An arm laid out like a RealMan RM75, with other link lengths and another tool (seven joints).
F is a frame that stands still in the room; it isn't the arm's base.
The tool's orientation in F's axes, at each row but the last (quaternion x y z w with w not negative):
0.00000, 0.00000, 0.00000, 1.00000
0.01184, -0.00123, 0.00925, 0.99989
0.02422, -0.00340, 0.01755, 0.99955
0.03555, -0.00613, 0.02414, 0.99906
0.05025, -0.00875, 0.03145, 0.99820
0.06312, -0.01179, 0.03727, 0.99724
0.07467, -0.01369, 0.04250, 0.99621
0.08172, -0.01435, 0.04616, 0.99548
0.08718, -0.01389, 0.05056, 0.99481
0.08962, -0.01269, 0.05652, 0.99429
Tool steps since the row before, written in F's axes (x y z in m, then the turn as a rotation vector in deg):
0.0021, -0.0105, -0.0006, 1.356, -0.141, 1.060
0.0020, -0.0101, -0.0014, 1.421, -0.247, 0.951
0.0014, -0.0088, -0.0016, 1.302, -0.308, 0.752
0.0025, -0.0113, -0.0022, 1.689, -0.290, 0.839
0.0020, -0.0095, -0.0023, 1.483, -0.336, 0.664
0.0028, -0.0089, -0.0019, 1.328, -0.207, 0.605
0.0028, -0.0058, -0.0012, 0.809, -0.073, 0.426
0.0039, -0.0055, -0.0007, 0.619, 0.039, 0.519
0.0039, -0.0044, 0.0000, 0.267, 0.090, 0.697
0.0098, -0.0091, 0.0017, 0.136, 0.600, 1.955
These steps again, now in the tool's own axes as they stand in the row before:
0.0021, -0.0105, -0.0006, 1.356, -0.141, 1.060
0.0018, -0.0102, -0.0012, 1.419, -0.251, 0.953
0.0011, -0.0089, -0.0012, 1.296, -0.317, 0.758
0.0019, -0.0115, -0.0014, 1.685, -0.312, 0.840
0.0014, -0.0098, -0.0014, 1.473, -0.362, 0.673
0.0021, -0.0093, -0.0008, 1.326, -0.230, 0.601
0.0023, -0.0061, -0.0004, 0.814, -0.079, 0.415
0.0034, -0.0059, 0.0001, 0.638, 0.064, 0.492
0.0034, -0.0047, 0.0007, 0.300, 0.181, 0.665
0.0088, -0.0097, 0.0032, 0.270, 0.917, 1.813

